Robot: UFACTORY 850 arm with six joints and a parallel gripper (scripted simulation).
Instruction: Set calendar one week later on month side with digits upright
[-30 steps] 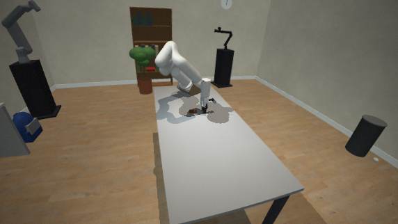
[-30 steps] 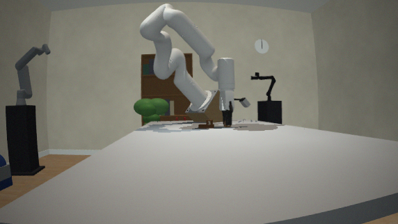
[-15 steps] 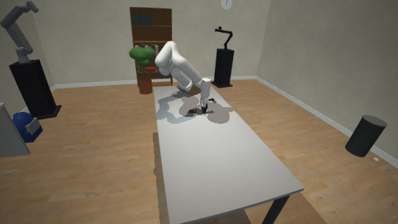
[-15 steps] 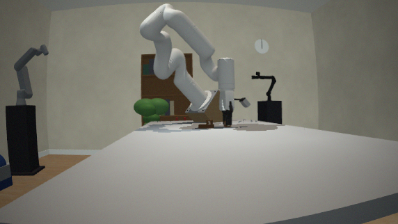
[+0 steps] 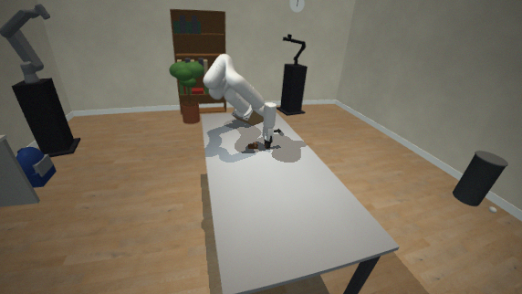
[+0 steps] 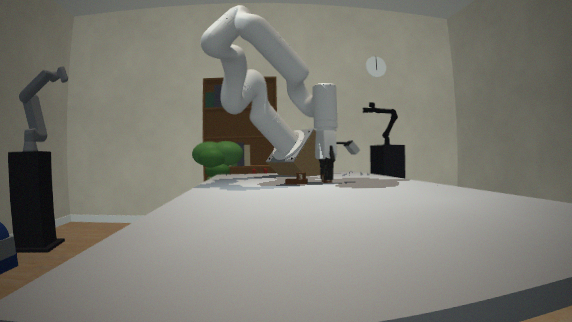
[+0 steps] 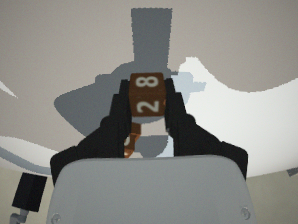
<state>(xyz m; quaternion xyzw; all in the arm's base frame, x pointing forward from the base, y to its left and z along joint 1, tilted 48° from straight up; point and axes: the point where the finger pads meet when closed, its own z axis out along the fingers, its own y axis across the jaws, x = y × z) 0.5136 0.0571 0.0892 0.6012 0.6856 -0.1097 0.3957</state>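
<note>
Now: the brown cube 20 mm below my hand. Also, from my hand: tray (50 mm behind, 100 mm to the right, 20 mm below).
</note>
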